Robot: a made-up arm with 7 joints. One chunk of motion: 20 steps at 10 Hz.
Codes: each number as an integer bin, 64 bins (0 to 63) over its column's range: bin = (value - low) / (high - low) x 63, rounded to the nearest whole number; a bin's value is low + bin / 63 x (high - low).
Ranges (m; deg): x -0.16..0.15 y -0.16..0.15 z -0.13..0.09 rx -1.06..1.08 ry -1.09..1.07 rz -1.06..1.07
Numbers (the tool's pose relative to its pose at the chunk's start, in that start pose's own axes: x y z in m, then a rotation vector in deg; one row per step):
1: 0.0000 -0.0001 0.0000 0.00 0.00 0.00
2: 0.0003 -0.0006 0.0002 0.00 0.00 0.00
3: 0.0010 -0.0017 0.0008 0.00 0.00 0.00
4: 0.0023 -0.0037 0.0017 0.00 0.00 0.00
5: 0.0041 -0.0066 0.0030 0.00 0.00 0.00
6: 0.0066 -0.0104 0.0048 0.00 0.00 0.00
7: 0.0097 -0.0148 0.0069 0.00 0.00 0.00
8: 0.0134 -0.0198 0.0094 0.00 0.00 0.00
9: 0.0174 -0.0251 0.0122 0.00 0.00 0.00
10: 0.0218 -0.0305 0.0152 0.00 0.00 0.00
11: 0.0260 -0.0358 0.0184 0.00 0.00 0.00
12: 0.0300 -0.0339 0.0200 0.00 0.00 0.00
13: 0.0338 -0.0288 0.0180 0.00 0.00 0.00
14: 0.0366 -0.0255 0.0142 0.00 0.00 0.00
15: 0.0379 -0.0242 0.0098 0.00 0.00 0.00
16: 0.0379 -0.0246 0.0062 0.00 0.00 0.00
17: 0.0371 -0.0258 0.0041 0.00 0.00 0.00
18: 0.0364 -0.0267 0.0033 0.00 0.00 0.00
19: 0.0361 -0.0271 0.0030 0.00 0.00 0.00
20: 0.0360 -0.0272 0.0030 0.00 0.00 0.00
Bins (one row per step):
1: 33 32 37 31 32 31
2: 33 32 37 31 32 31
3: 33 32 37 31 32 31
4: 33 32 38 31 32 31
5: 33 31 38 31 32 31
6: 34 30 39 31 32 31
7: 34 30 39 31 32 31
8: 35 28 40 31 32 31
9: 36 27 41 31 32 31
10: 37 26 42 31 32 31
11: 38 25 42 31 32 31
12: 39 26 43 31 32 31
13: 39 27 42 31 32 31
14: 40 27 41 31 32 31
15: 40 28 40 31 32 31
16: 40 28 39 31 32 31
17: 40 27 38 31 32 31
18: 40 27 38 31 32 31
19: 40 27 38 31 32 31
20: 40 27 38 31 32 31

